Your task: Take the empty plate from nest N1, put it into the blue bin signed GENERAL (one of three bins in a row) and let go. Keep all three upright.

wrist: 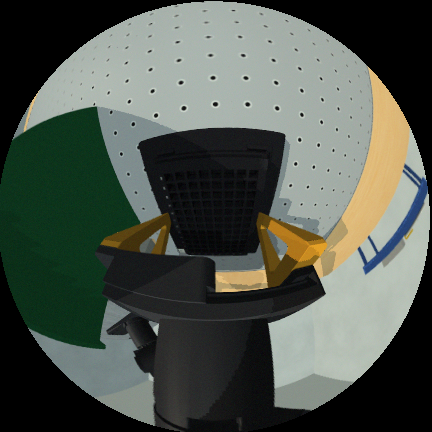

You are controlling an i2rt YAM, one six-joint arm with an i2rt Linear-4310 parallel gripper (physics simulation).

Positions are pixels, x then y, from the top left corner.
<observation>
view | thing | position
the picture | my gripper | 213,217
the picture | green bin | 67,196
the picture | black plate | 213,197
</observation>
